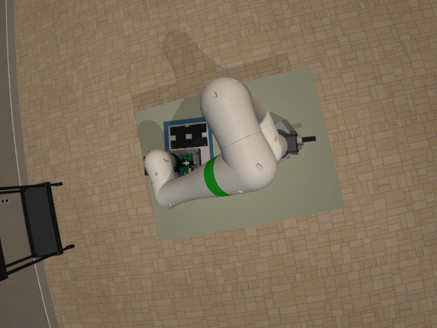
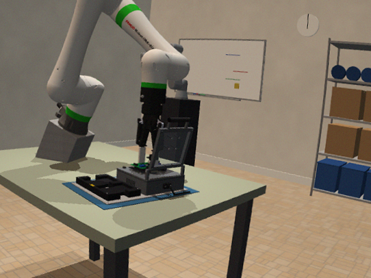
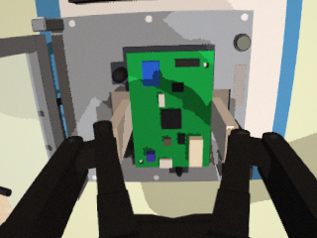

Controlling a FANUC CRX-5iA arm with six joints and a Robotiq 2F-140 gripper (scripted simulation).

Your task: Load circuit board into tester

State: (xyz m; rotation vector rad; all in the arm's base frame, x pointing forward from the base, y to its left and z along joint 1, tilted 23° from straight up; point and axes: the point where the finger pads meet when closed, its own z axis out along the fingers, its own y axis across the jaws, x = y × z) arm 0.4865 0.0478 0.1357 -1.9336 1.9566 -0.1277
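Right now the green circuit board is 2 cm below my hand. Round my hand: lid (13 cm ahead, 8 cm above).
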